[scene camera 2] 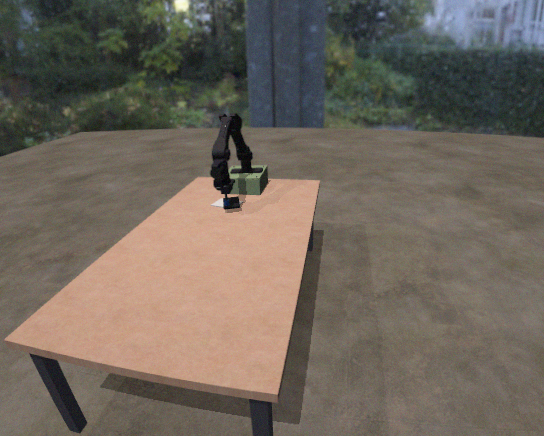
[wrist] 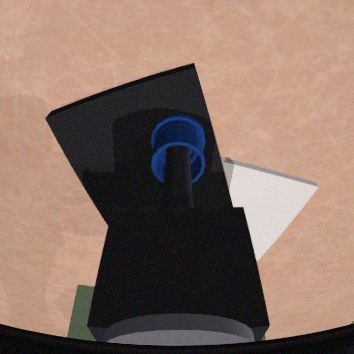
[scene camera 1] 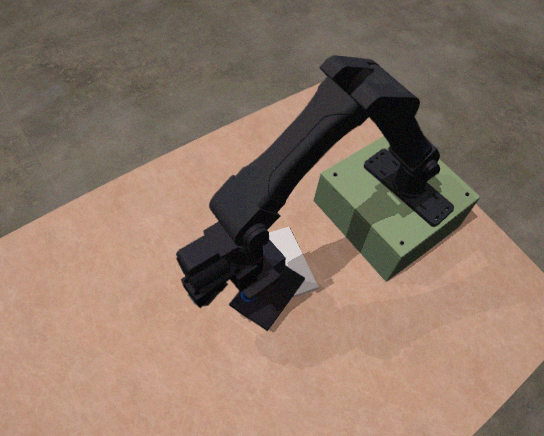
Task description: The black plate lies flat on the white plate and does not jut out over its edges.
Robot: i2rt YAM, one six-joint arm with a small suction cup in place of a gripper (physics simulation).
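Frame: origin at the arm's base, x ahead, y right, z down, level; millimetres.
Seen in the pictures: hand, tool point: (scene camera 2: pixel 227 206) (wrist: pixel 177 130); arm's base, link origin: (scene camera 2: pixel 246 171) (scene camera 1: pixel 407 187).
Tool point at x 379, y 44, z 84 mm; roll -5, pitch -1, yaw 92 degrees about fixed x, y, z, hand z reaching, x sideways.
Observation:
Offsets run from my tool point to a thing's top centre. Level surfaces: height alone.
The black plate @[dy -16, dx -31, dz -19 mm] (scene camera 1: pixel 280 300) (scene camera 2: pixel 233 203) (wrist: pixel 90 135) hangs from the blue suction cup of my gripper (scene camera 1: pixel 247 296) (scene camera 2: pixel 226 200) (wrist: pixel 178 140), which is attached near one side of it. In scene camera 2 the black plate looks tilted and a little above the table, with a shadow below it. The white plate @[dy +25, dx -97, dz +20 mm] (scene camera 1: pixel 286 241) (scene camera 2: pixel 217 203) (wrist: pixel 272 202) lies on the table, partly hidden by the arm and the black plate. The black plate is offset from it and turned relative to it. How far they overlap, or whether they touch, I cannot tell.
The green box (scene camera 1: pixel 367 202) (scene camera 2: pixel 254 186) (wrist: pixel 81 310) under the arm's base stands on the table @[dz +26 mm] (scene camera 1: pixel 125 300) (scene camera 2: pixel 190 280) (wrist: pixel 280 65), beyond the white plate. The arm's shadow falls across the table in scene camera 1.

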